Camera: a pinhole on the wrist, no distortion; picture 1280 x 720 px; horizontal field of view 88.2 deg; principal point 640.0 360.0 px. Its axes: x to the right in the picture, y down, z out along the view. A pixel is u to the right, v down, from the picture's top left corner.
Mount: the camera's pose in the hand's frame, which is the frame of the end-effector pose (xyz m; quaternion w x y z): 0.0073 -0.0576 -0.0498 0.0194 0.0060 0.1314 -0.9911
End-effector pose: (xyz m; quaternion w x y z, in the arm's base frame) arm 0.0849 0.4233 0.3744 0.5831 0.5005 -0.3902 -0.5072
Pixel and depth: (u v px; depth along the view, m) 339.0 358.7 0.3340
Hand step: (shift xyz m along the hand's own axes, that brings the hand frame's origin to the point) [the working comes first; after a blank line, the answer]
In the camera's frame: -0.1522 -0.0007 0.3340

0.1571 -0.1384 0.2754
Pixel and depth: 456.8 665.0 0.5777
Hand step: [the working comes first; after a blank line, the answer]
In the camera's frame: -0.1603 0.2668 0.5777

0.1742 -0.4597 0.4412
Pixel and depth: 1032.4 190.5 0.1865
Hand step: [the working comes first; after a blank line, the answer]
In the camera's frame: 0.1108 -0.0479 0.1865

-0.1066 -0.0641 0.1408
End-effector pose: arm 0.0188 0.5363 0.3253 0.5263 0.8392 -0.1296 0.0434
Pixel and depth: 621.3 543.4 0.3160
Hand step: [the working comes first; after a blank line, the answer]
In the camera's frame: -0.0089 0.0878 0.3160

0.0176 -0.2243 0.2326
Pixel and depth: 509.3 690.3 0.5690
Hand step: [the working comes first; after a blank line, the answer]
In the camera's frame: -0.1126 0.2846 0.5690

0.1273 -0.4763 0.4274
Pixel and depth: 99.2 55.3 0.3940
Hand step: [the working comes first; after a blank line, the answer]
In the camera's frame: -0.3226 -0.1818 0.3940

0.3197 0.0269 0.3834
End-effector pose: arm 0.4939 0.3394 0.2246 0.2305 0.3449 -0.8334 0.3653
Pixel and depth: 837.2 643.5 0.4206
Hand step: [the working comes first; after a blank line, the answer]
In the camera's frame: 0.1256 0.1805 0.4206

-0.1138 -0.3461 0.3071
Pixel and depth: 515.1 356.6 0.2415
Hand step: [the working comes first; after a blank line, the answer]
In the camera's frame: -0.0457 -0.0012 0.2415

0.0512 -0.1177 0.1844
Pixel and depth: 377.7 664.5 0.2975
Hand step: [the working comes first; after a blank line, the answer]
In the camera's frame: -0.1182 0.1372 0.2975

0.1288 -0.2631 0.2037
